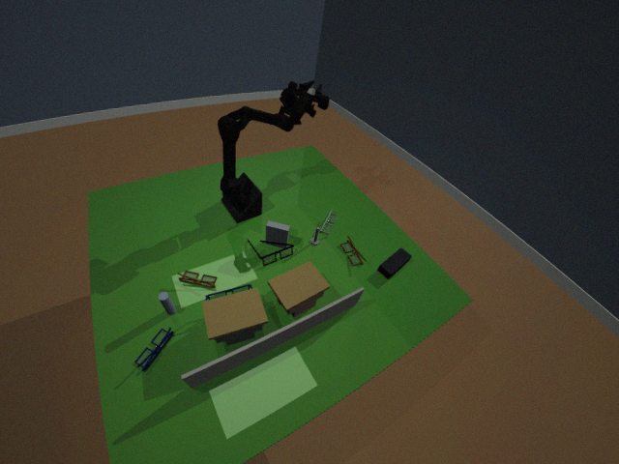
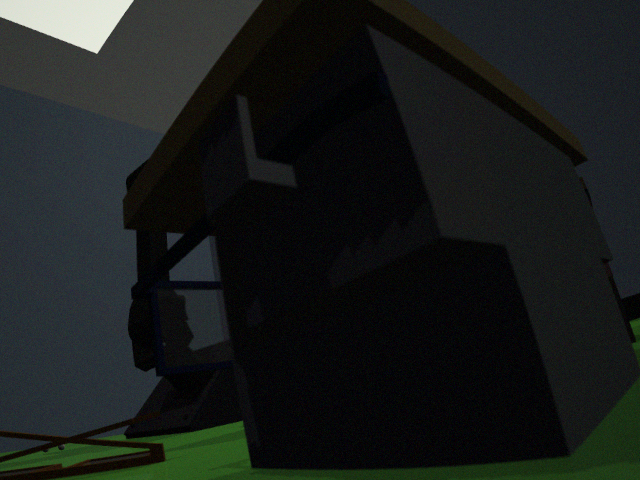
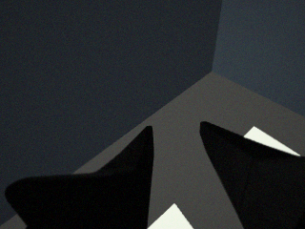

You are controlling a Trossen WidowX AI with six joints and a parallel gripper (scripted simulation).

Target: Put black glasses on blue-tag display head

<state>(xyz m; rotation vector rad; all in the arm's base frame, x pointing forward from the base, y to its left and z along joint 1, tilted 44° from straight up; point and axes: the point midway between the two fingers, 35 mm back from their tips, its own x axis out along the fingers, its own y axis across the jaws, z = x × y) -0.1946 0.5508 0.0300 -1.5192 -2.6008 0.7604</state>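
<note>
Right now my gripper tip is 390 mm short of the grey box, 340 mm to the left of it and 450 mm above it. From my gripper tip the other things lie so: black box: 690 mm ahead, 70 mm to the left, 490 mm below; display head: 640 mm ahead, 610 mm to the right, 450 mm below.
</note>
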